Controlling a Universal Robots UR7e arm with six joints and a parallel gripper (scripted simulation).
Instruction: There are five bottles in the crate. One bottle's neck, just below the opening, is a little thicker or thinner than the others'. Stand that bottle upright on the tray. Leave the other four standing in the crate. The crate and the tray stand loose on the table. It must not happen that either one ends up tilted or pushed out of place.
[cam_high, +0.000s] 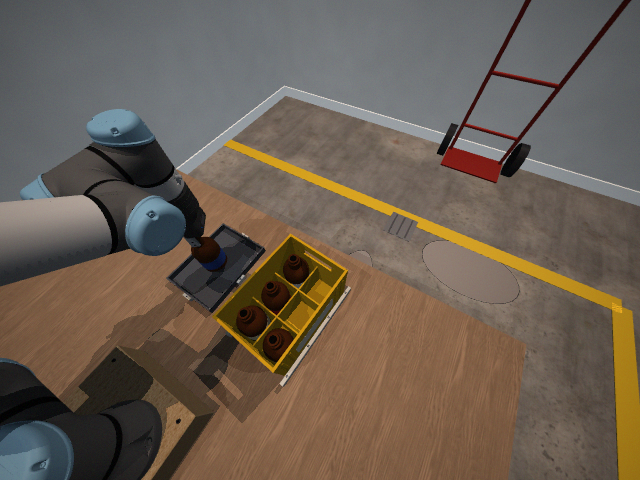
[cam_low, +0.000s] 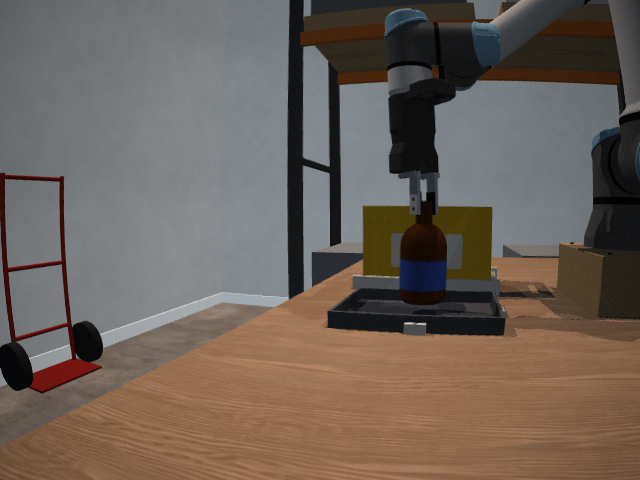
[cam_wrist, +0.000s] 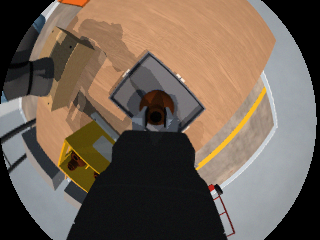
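Right now the dark tray is 160 mm below my hand. The rest, counted from my hand: glass bottle (70 mm behind, 340 mm to the right, 90 mm below); then yellow crate (20 mm ahead, 290 mm to the right, 90 mm below).
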